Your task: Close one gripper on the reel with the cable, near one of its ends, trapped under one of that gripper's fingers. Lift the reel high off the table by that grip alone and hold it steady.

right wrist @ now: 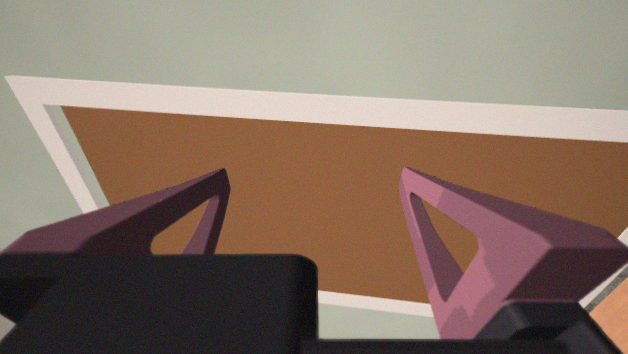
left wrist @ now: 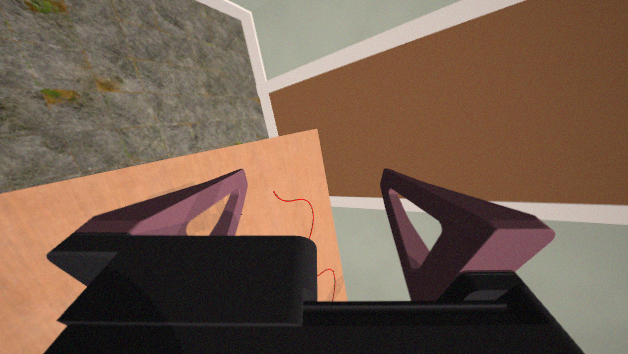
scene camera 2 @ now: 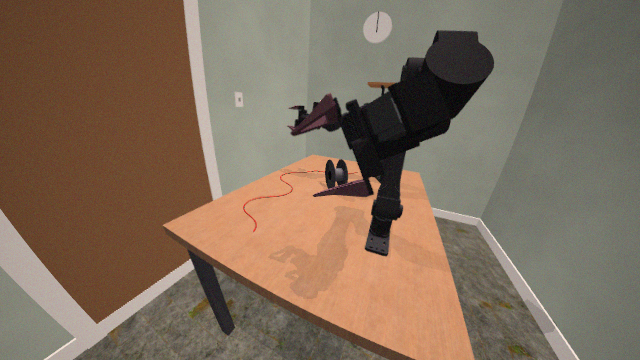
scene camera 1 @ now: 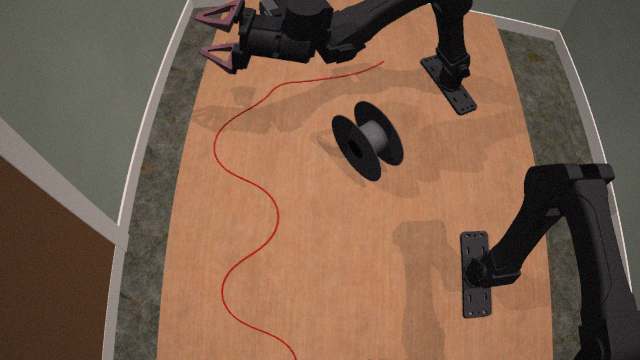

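Seen in the pictures: left gripper, fingertip midpoint: (left wrist: 313,176) (scene camera 2: 302,164); right gripper, fingertip midpoint: (right wrist: 314,177) (scene camera 2: 288,116) (scene camera 1: 198,34); left arm's base, origin of the base link: (scene camera 2: 378,233) (scene camera 1: 475,274); right arm's base, origin of the base link: (scene camera 1: 448,84).
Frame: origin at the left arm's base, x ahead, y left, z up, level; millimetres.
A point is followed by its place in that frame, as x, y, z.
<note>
A black reel (scene camera 1: 345,132) @[302, -282, 98] (scene camera 2: 341,174) @[222, -262, 92] with a pale grey hub stands on its flange rims on the table (scene camera 1: 340,280) @[303, 3, 0] (scene camera 2: 400,300) @[-72, 227, 0]. A thin red cable (scene camera 1: 278,217) @[435, -129, 3] (scene camera 2: 243,206) @[527, 88, 3] (left wrist: 313,218) @[539, 11, 3] lies in waves on the table, apart from the reel; one end lies beyond the reel in scene camera 1. My left gripper (scene camera 2: 303,164) @[143, 301, 306] (left wrist: 313,176) @[143, 301, 306] is open and empty, high above the table; it does not show in scene camera 1. My right gripper (scene camera 1: 198,34) @[577, -339, 344] (scene camera 2: 290,118) @[577, -339, 344] (right wrist: 314,177) @[577, -339, 344] is open and empty, raised near the table's far left edge in scene camera 1, partly hidden in scene camera 2.
The right arm's base plate (scene camera 1: 467,106) @[-32, -441, 9] is at the upper right in scene camera 1. The left arm's base plate (scene camera 1: 477,310) @[2, 85, 10] (scene camera 2: 377,245) @[-1, 74, 10] is at the lower right there. A brown door panel (scene camera 2: 100,125) (left wrist: 475,110) (right wrist: 320,200) is beyond the table.
</note>
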